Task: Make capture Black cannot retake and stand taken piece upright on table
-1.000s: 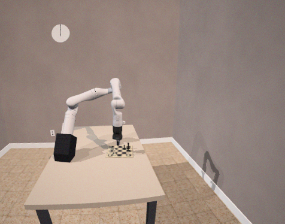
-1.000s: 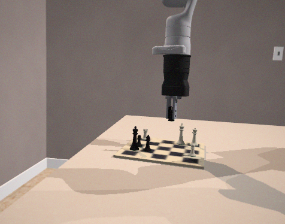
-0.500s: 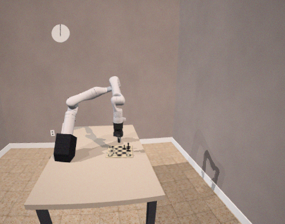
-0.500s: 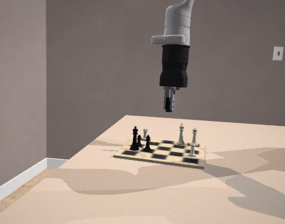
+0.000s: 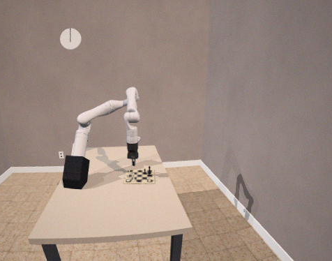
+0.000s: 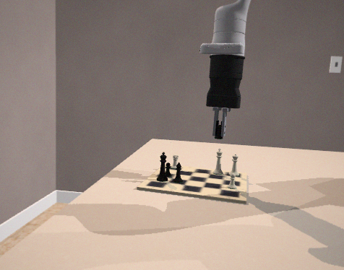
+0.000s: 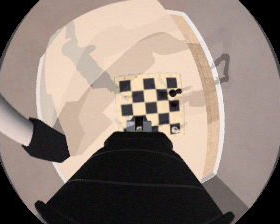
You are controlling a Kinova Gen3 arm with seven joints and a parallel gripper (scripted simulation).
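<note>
My gripper is now 4 cm past the white pawn, 6 cm to the right of it and 11 cm above it. Also, from my hand: white queen: 4 cm behind, 5 cm to the right, 9 cm below; white king: 5 cm to the right, 9 cm below; chessboard: 4 cm ahead, 2 cm to the left, 12 cm below.
</note>
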